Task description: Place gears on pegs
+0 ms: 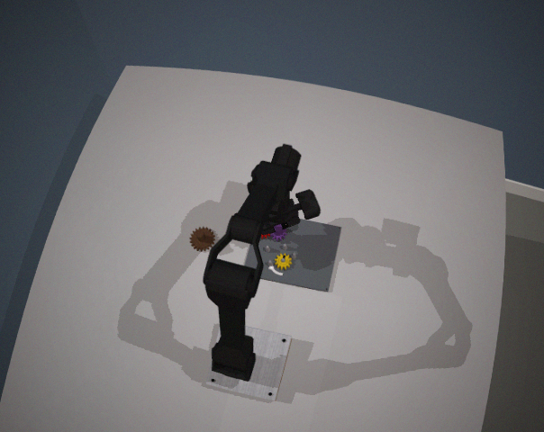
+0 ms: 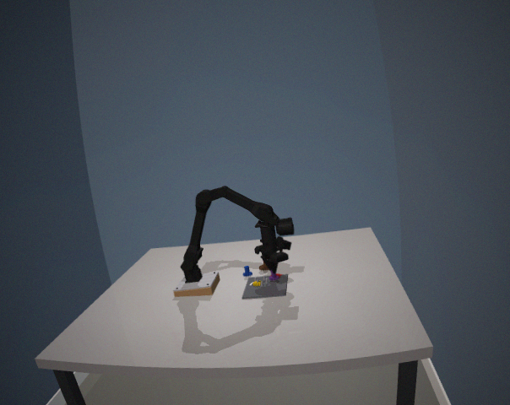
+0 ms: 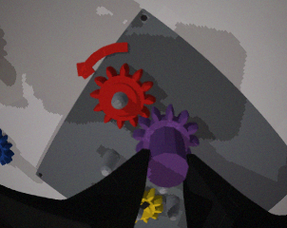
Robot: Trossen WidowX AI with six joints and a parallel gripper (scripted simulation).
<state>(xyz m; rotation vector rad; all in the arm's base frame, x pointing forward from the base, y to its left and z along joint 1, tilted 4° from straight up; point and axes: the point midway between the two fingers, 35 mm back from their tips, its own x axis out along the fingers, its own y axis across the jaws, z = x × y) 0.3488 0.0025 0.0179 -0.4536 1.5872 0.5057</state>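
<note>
The purple gear lies 10 mm below my gripper tip. Also, from my gripper tip: red arrow (60 mm to the left, 40 mm below, 10 mm ahead); yellow gear (60 mm behind, 30 mm to the right, 30 mm below); red gear (40 mm to the left, 30 mm below).
</note>
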